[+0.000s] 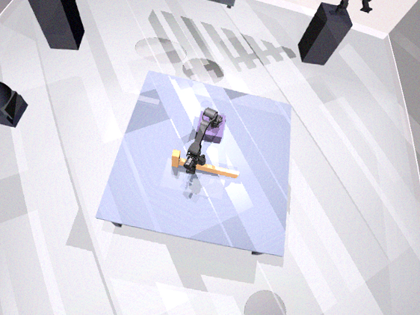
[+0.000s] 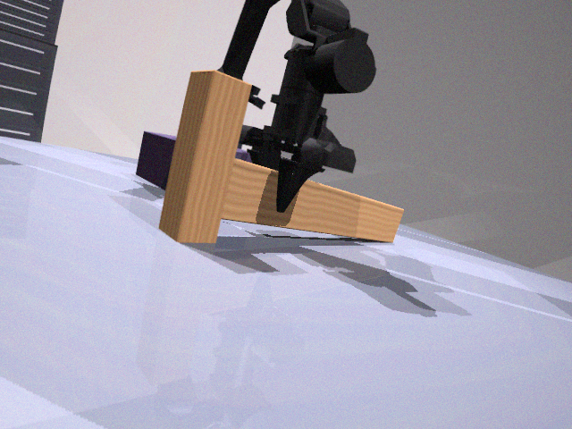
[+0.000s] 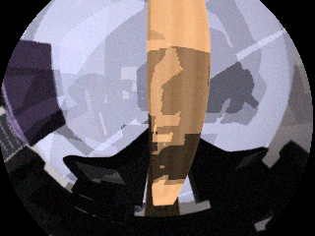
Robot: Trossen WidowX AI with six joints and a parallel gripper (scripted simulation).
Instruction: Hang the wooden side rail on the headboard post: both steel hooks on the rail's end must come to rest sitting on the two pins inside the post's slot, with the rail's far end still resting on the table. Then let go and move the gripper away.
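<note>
The wooden headboard post lies 20 mm behind my gripper tip, 120 mm to the right of it and 40 mm above it.
</note>
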